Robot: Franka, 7 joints.
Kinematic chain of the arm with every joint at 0, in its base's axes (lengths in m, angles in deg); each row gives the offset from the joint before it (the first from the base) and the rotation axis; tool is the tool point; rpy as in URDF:
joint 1: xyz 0 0 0.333 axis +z
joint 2: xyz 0 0 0 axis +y
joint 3: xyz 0 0 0.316 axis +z
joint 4: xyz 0.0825 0 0 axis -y
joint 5: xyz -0.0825 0 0.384 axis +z
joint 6: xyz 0 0 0 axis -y
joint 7: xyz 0.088 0 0 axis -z
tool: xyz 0 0 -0.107 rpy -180 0 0
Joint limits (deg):
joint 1: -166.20..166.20
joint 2: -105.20..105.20
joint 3: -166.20..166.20
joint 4: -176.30..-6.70
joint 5: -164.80..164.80
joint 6: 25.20..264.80
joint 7: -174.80..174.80
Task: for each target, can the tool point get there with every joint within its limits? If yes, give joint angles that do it. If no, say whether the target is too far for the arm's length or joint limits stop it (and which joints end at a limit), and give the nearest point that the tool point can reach.
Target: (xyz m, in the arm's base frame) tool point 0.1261 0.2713 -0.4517
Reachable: no: joint limits stop it (at a limit: joint 2) | nearest point 0.1251 0.2692 -0.3606 | short by 0.091 m
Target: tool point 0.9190 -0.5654 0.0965
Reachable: no: too far | nearest point 0.7137 -0.4391 0.1493 | short by 0.247 m
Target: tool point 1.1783 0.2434 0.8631
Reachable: no: too far | nearest point 0.7688 0.1588 0.6789 | short by 0.457 m
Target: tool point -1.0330 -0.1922 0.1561
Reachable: no: too far | nearest point -0.8317 -0.1547 0.1906 | short by 0.208 m
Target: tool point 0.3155 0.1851 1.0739
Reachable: yes | joints 108.31 11.96 -94.87 -38.10 -49.30 113.42 -148.51
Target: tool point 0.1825 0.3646 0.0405
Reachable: yes | joints 13.25 73.52 48.64 -105.54 -25.93 62.43 111.79
